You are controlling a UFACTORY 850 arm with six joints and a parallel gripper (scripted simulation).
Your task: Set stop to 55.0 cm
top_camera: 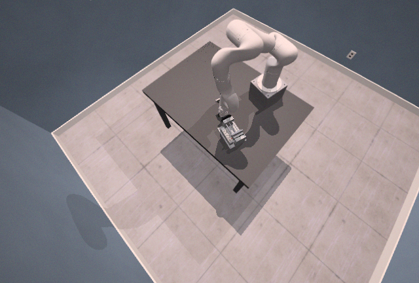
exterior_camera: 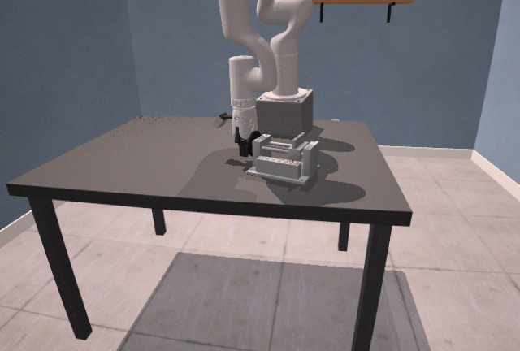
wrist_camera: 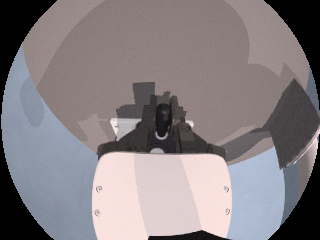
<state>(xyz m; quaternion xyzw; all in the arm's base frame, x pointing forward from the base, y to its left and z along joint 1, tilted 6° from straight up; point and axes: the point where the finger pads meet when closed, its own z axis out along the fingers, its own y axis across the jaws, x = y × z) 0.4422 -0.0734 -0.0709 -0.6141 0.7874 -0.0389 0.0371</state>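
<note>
Now: the black handwheel 20 mm to the left of my hand, 10 mm ahead of it and 10 mm above it. The rest, counted from my hand: dark handle 10 mm to the left; grey stop fixture 190 mm to the left, 70 mm ahead, 40 mm above.
</note>
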